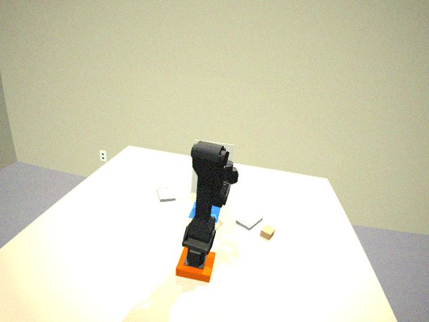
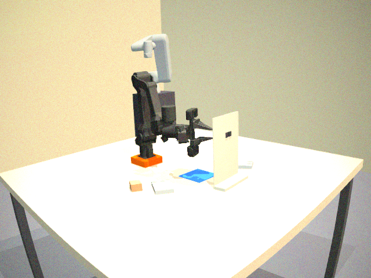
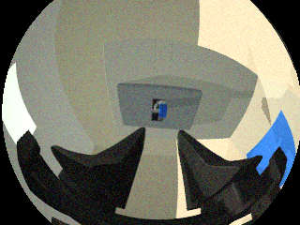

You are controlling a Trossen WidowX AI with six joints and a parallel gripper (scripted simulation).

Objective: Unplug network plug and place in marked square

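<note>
Now: the network plug 50 mm ahead of my gripper tip. From my gripper tip the other things lie so: upright panel 70 mm ahead, 10 mm to the left, 70 mm below; then blue marked square 80 mm behind, 10 mm to the right, 180 mm below.
</note>
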